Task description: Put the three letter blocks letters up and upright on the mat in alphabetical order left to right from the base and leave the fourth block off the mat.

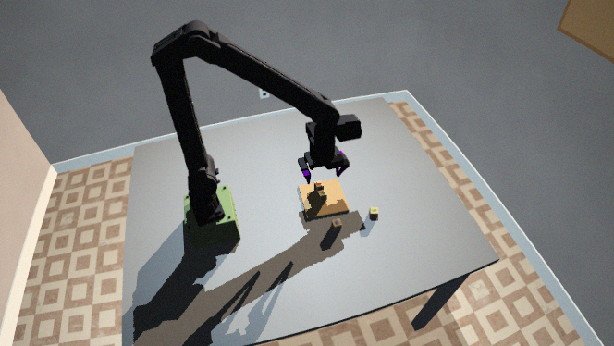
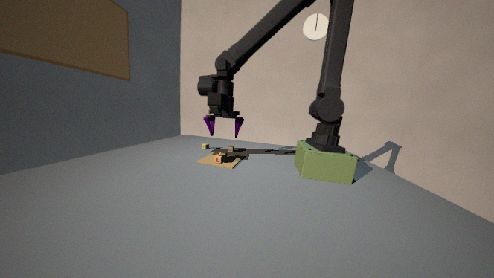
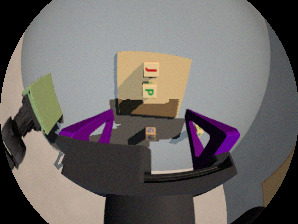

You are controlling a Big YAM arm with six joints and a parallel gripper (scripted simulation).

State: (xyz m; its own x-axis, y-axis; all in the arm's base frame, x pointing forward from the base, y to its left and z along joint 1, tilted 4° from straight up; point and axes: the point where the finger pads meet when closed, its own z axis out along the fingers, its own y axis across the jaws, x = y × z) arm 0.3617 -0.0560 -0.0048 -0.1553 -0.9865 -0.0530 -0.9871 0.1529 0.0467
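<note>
My gripper is now 80 mm above the block. The rest, counted from my hand: tan mat (100 mm below).
</note>
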